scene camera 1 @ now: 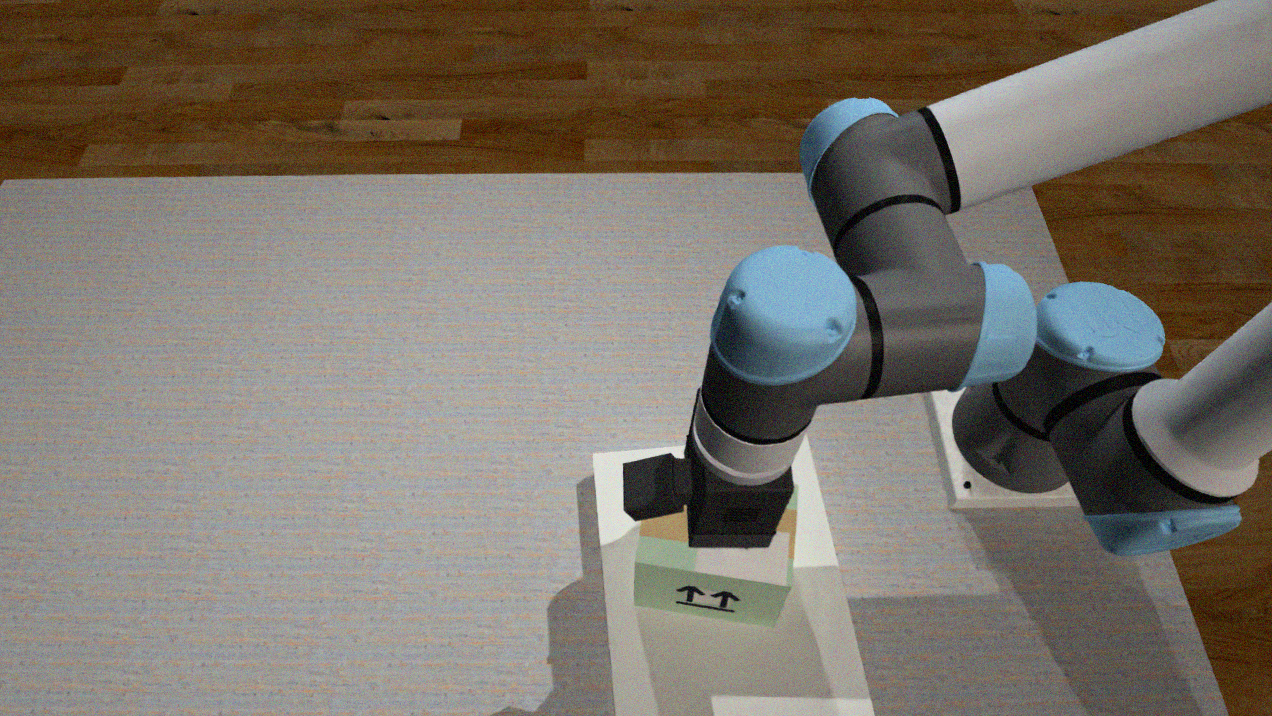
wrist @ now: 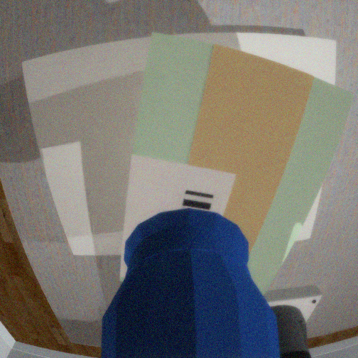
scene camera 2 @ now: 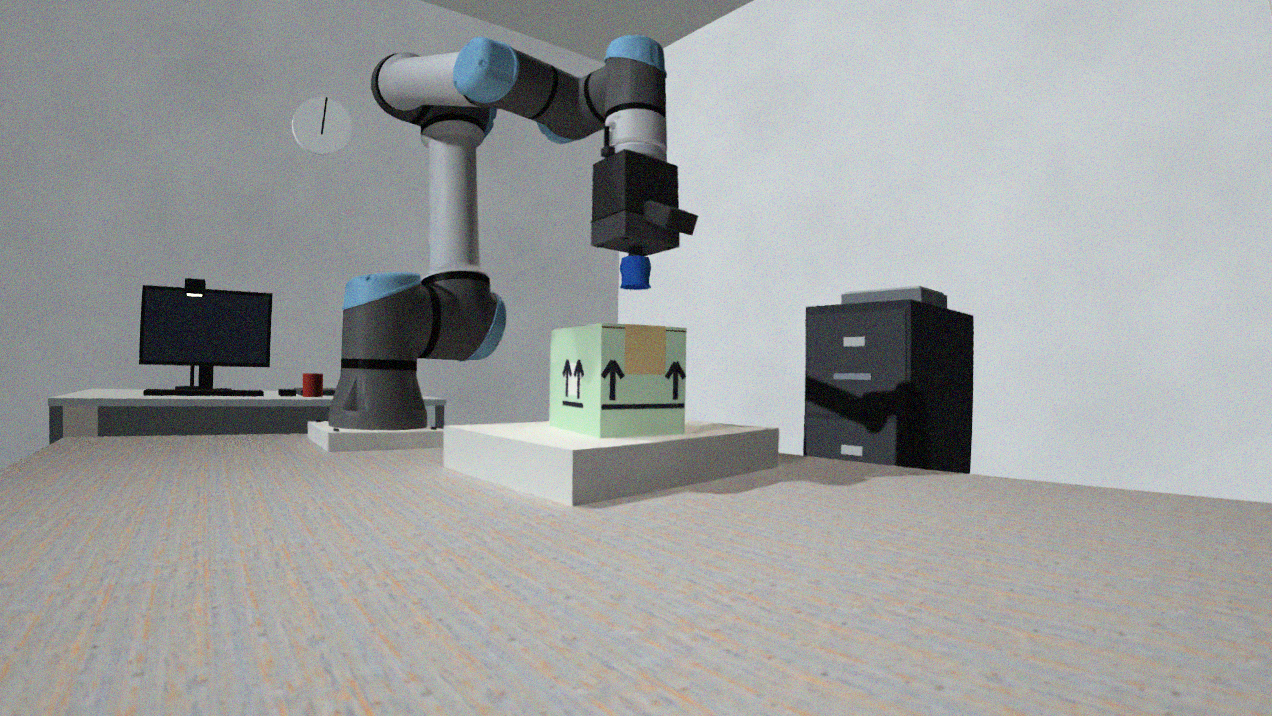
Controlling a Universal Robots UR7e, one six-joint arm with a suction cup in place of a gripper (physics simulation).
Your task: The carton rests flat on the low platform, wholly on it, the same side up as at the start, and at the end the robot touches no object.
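Places are measured from the arm's base along level axes (x left, y down, z back), in millimetres.
Pixels of known places: hand, its tool point: [scene camera 2: 635, 287]; arm's base, origin of its link: [scene camera 1: 1016, 434] [scene camera 2: 378, 425].
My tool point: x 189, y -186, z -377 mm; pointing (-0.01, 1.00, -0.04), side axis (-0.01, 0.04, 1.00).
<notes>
Ahead of a thing's pixels: the offset from my tool point to its top centre.
A light green carton @(dx -23, dy +49, dz +7 mm) [scene camera 1: 712, 588] [scene camera 2: 574, 379] [wrist: 172, 95] with brown tape and a pale label on top rests flat on the low white platform @(dx -8, dy +163, dz +21 mm) [scene camera 1: 738, 662] [scene camera 2: 511, 462] [wrist: 65, 175]. Its printed arrows point up, and its base shows within the platform's edges in the second scene view. My blue suction cup [scene camera 2: 635, 286] [wrist: 187, 220] is open and hangs above the carton's top with a visible gap; it holds nothing. In the first scene view the cup is hidden behind the black tool body, which also covers part of the carton's top.
The arm's base plate [scene camera 1: 970, 489] [scene camera 2: 356, 439] stands beside the platform. Behind are a desk [scene camera 2: 231, 400] with a monitor [scene camera 2: 205, 325] and a red cup [scene camera 2: 312, 385], and a dark drawer cabinet [scene camera 2: 854, 355] at the right.
</notes>
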